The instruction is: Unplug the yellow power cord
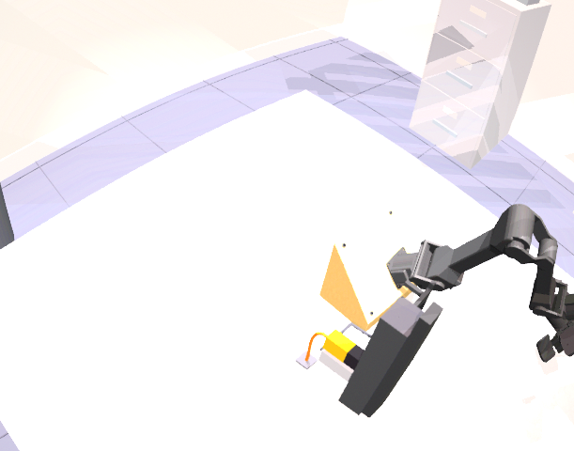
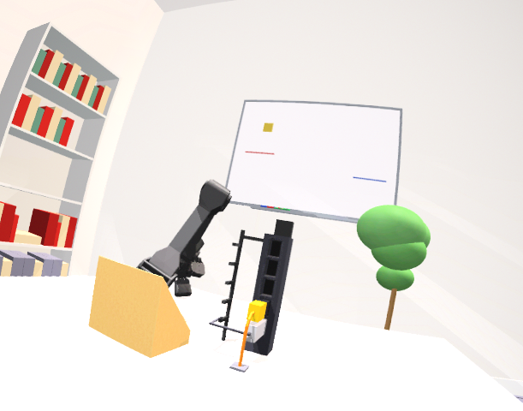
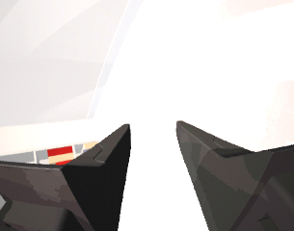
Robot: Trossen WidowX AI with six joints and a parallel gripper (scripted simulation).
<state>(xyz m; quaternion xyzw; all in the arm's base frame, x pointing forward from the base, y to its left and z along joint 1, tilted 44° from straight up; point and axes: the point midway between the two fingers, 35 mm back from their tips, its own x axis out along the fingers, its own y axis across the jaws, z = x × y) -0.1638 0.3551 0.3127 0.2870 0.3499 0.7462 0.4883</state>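
My gripper tip is now 440 mm short of the yellow plug, 440 mm to the left of it and 80 mm below it. From my gripper tip the other things lie so: grey pad: 450 mm ahead, 510 mm to the right, 40 mm below.
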